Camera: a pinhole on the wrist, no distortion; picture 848 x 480 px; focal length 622.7 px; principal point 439.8 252.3 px. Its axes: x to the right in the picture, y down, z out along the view. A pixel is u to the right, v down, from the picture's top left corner.
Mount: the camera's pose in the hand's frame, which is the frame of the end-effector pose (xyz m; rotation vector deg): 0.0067 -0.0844 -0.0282 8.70 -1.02 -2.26
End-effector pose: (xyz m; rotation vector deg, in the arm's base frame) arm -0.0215 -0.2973 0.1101 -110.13 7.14 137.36
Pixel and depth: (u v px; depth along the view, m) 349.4 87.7 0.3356
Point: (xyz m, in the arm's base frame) -0.2684 -0.0477 0.2189
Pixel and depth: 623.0 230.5 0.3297
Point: -0.3158 -0.1175 0.0771
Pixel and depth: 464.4 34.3 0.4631
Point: -0.3846 0.0585 0.1819
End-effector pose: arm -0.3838 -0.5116 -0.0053 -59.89 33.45 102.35
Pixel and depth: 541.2 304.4 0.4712
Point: -0.4667 -0.0869 0.1689
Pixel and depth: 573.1 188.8 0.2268
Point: -0.3407 -0.2791 0.0612
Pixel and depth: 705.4 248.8 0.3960
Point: -0.4218 -0.0870 0.0512
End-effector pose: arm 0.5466 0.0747 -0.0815 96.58 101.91 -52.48
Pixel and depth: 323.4 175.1 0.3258
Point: 0.3597 -0.1849 -0.1958
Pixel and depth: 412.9 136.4 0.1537
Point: 0.4029 -0.0191 -0.1378
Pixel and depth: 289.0 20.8 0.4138
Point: 0.2355 -0.2667 -0.1903
